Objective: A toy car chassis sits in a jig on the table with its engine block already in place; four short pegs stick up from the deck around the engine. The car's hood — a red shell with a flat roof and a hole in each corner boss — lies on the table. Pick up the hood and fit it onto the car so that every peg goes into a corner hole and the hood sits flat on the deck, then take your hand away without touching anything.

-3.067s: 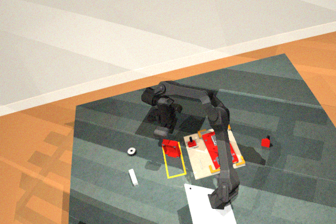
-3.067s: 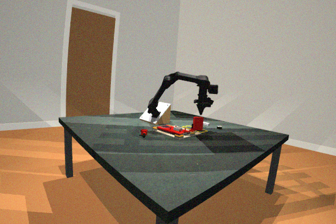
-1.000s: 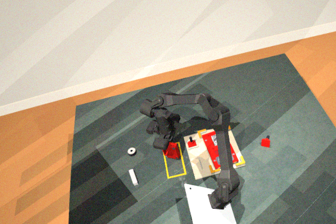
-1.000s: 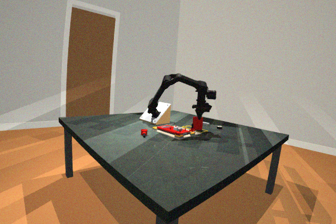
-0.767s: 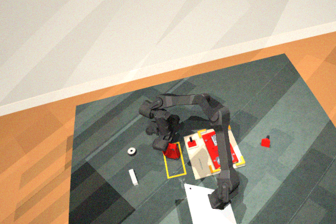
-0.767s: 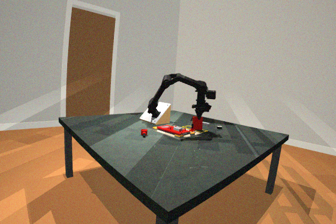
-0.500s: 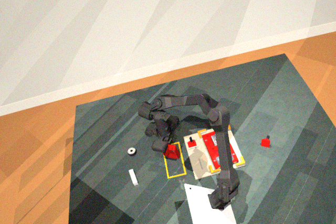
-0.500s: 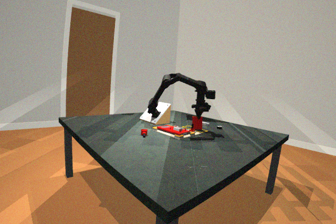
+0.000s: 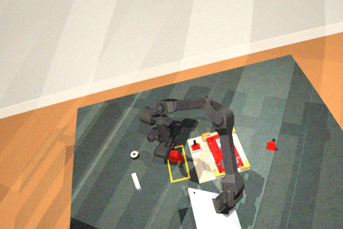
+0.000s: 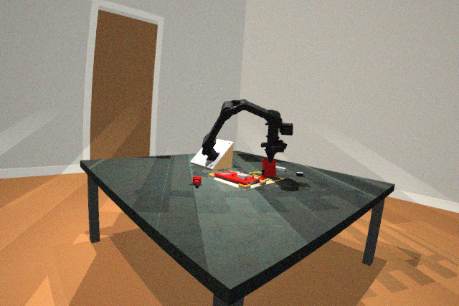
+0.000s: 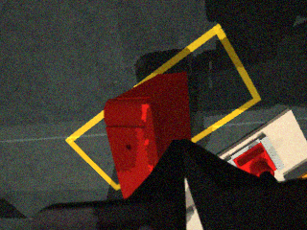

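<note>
Right now the red hood is 1 cm behind my gripper tip and 3 cm below it. From my gripper tip the other things lie so: engine block (22 cm to the right, 5 cm below); then cream jig plate (2 cm behind, 20 cm to the right, 7 cm below); then white bar (6 cm behind, 19 cm to the left, 7 cm below).
</note>
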